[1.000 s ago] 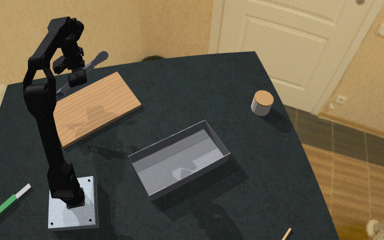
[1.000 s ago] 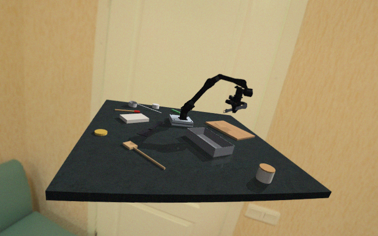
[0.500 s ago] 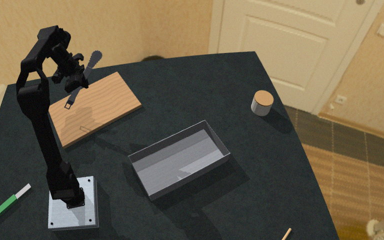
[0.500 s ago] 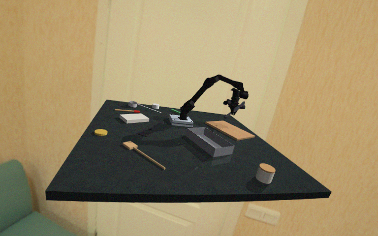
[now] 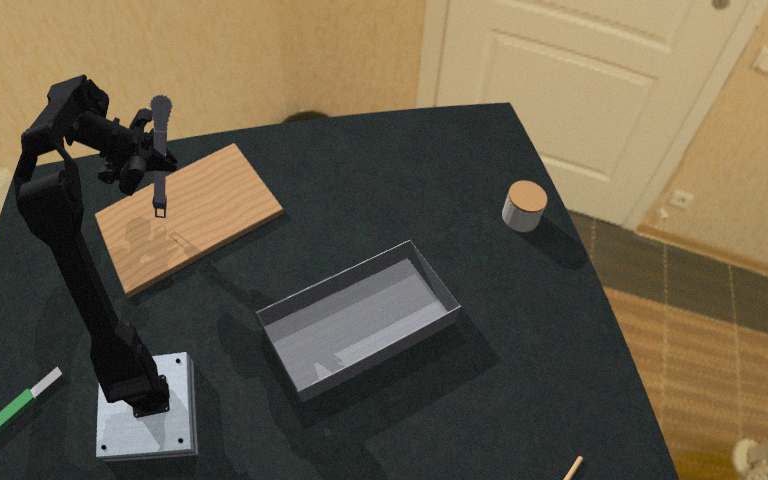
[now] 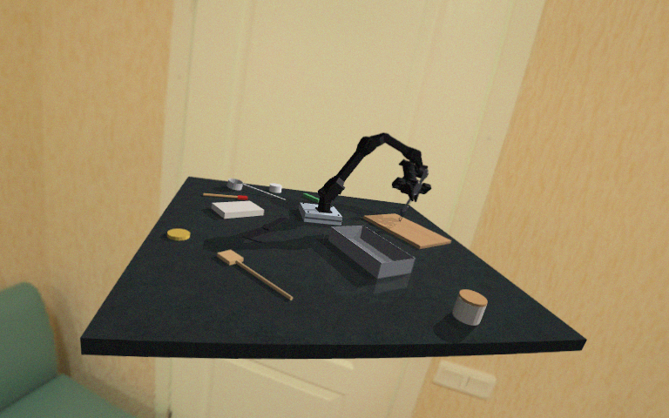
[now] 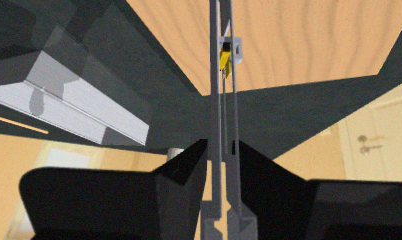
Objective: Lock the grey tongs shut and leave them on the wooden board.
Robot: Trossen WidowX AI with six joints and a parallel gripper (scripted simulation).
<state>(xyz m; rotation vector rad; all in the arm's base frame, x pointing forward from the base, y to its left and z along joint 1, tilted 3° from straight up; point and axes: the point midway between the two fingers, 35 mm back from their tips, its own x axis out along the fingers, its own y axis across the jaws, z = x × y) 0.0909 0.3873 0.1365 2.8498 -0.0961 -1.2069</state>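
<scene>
Right now the yellow lock piece is 4 cm behind my gripper tip and 3 cm below it. Round my gripper tip: wooden board: 15 cm below, 2 cm behind, 1 cm to the left; then grey roasting tin: 32 cm to the right, 26 cm ahead, 13 cm below; then white block: 76 cm to the right, 14 cm below, 12 cm behind.
</scene>
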